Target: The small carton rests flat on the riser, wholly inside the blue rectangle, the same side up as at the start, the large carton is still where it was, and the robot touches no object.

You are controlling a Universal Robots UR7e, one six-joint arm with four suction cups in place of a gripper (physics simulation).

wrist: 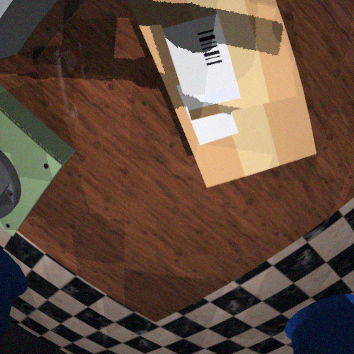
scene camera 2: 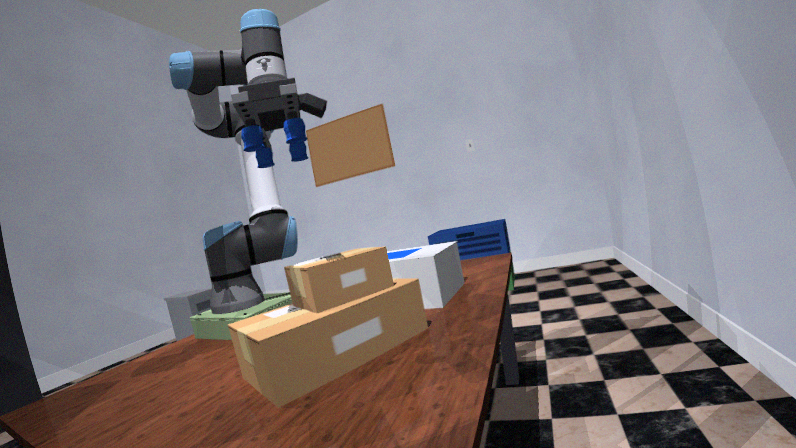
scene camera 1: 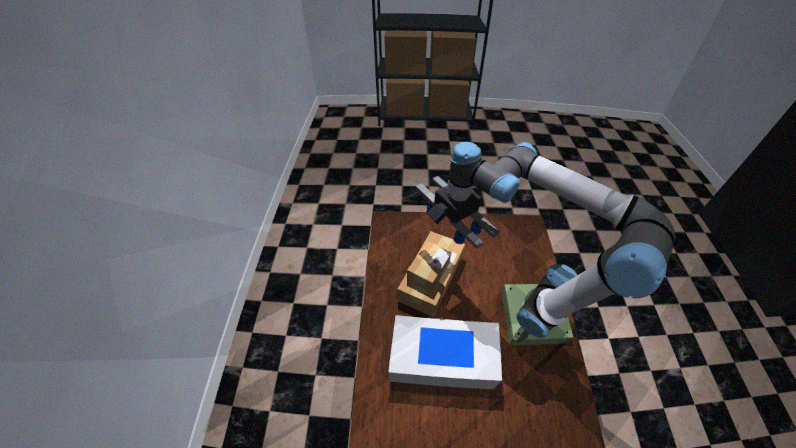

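Where they show: hand, its tool point: [wrist: 163, 242] [scene camera 2: 279, 154]; arm's base, origin of its link: [scene camera 2: 238, 305].
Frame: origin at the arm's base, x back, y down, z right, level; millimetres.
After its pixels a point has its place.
The small carton [scene camera 1: 424, 272] @[x -472, y -112, z -16 mm] [scene camera 2: 327, 287] @[x -496, y -73, z 103 mm] [wrist: 252, 75] @[x -460, y -112, z 91 mm] lies flat on top of the large carton [scene camera 1: 414, 298] @[x -492, y -23, z -79 mm] [scene camera 2: 298, 361] @[x -501, y 10, z 195 mm] [wrist: 292, 132] @[x -474, y -39, z 196 mm], with its barcode label upward. The large carton rests on the table, turned at an angle. The white riser [scene camera 1: 403, 361] @[x -474, y -60, z -332 mm] [scene camera 2: 447, 268] @[x -528, y -12, z -257 mm] stands beside it, with the blue rectangle [scene camera 1: 445, 347] @[x -351, y -60, z -255 mm] [scene camera 2: 403, 254] @[x -417, y -60, z -249 mm] on its top and no carton on it. My gripper [scene camera 1: 453, 221] @[x -404, y -314, z 71 mm] [scene camera 2: 275, 145] @[x -404, y -314, z 71 mm] is open, its four blue cups empty and pointing down. It hangs well above the cartons, towards the table's far end in scene camera 1. Parts of two cups show in the wrist view.
The brown table [scene camera 1: 484, 267] @[x -235, y 60, z 176 mm] [scene camera 2: 440, 356] @[x -640, y 60, z 46 mm] [wrist: 125, 190] @[x -182, y 60, z 186 mm] also carries my green base plate [scene camera 1: 515, 303] @[x -109, y 1, z -6 mm] [scene camera 2: 208, 328] @[x -3, y 30, z 104 mm] [wrist: 42, 145] @[x -146, y 9, z 28 mm]. A blue box [scene camera 2: 473, 238] stands beyond the riser. A shelf rack [scene camera 1: 431, 22] holding brown boxes stands against the back wall.
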